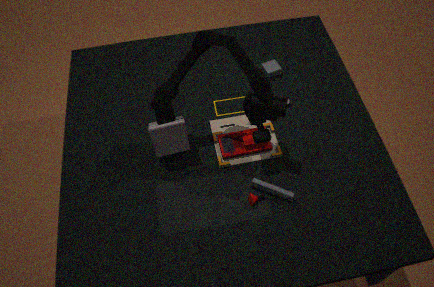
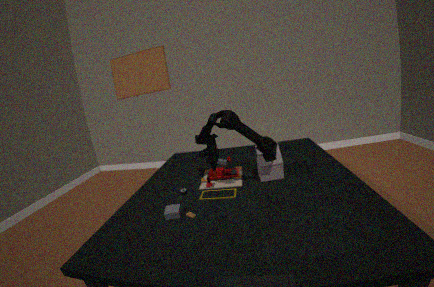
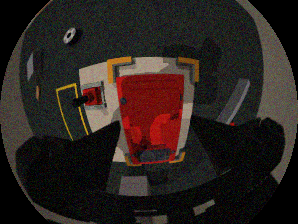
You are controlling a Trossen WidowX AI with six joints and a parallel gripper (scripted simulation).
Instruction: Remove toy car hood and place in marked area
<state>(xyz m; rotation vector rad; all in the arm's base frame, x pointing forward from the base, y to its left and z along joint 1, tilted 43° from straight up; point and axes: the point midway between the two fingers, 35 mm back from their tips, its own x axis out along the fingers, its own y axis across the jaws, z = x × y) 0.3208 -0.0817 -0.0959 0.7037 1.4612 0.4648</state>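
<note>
Right now the red hood is 30 mm below my gripper tip.
</note>
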